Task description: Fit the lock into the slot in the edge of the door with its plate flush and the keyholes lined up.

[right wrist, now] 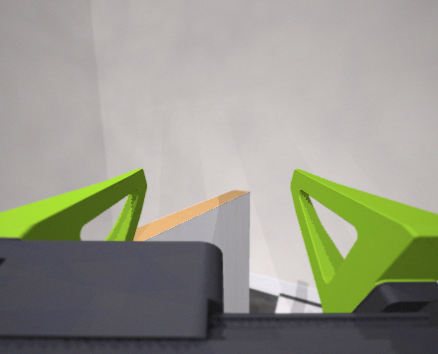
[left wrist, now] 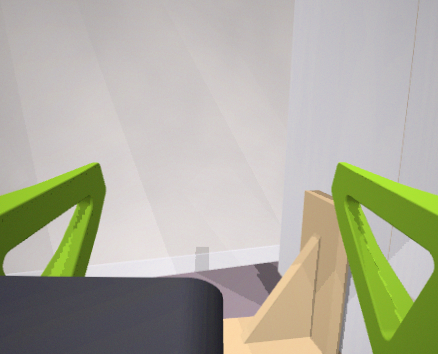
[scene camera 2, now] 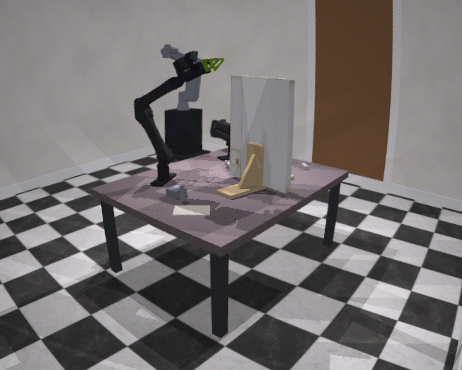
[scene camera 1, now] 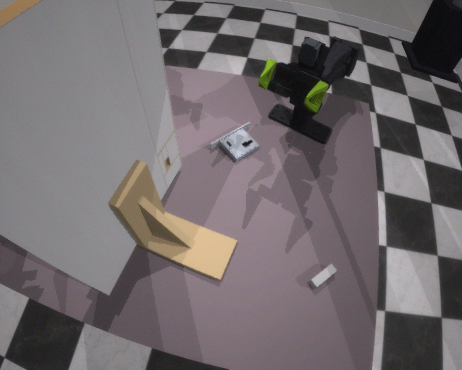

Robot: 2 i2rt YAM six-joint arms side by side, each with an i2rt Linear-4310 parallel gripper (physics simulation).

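Frame: origin at the left arm's base, x left, y back, z up, level; metres.
Where they show: left gripper, fingertip midpoint: [left wrist: 218,175] [scene camera 1: 282,89]; right gripper, fingertip midpoint: [right wrist: 218,177] [scene camera 2: 221,59]; left arm's base at its link origin: [scene camera 1: 300,124]; right arm's base at its link origin: [scene camera 2: 163,180].
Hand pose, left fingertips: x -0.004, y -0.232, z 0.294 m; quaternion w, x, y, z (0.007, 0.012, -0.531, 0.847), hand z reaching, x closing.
Observation:
Things, the pixels of their top centre, and the offset from my left fingertips. Level surfaces: height alone.
- lock at its top centre: [scene camera 1: 239,140] dx -0.108, dy +0.044, dz -0.268 m
- white door at its top centre: [right wrist: 188,213] [scene camera 2: 260,77] dx -0.180, dy -0.292, dz +0.253 m
- table at its surface level: dz -0.294 m
- small pale block at its top centre: [scene camera 1: 324,275] dx +0.251, dy -0.174, dz -0.272 m
- grey part at its top centre: [scene camera 2: 176,188] dx -0.589, dy -0.213, dz -0.258 m
- pale flat sheet at its top centre: [scene camera 2: 191,210] dx -0.605, dy -0.405, dz -0.293 m
The lock [scene camera 1: 241,144], a silvery case with a long plate along one side, lies on the table in scene camera 1, apart from the door. The white door [scene camera 1: 75,100] [scene camera 2: 265,120] [left wrist: 350,100] [right wrist: 236,250] stands upright, with a small keyhole opening near its edge. The slot in its edge cannot be made out. My left gripper [scene camera 1: 289,91] [left wrist: 218,175] is open and empty, above the table near its arm's base, beyond the lock. My right gripper [scene camera 2: 223,60] [right wrist: 218,177] is open and empty, high up, level with a spot above the door's top.
A wooden bracket [scene camera 1: 210,250] [scene camera 2: 252,175] [left wrist: 300,280] braces the door on the table [scene camera 1: 280,320] [scene camera 2: 150,210]. A small pale block [scene camera 1: 323,276] lies at the lower right in scene camera 1. A grey part [scene camera 2: 176,193] and a pale flat sheet [scene camera 2: 191,210] lie near the right arm's base.

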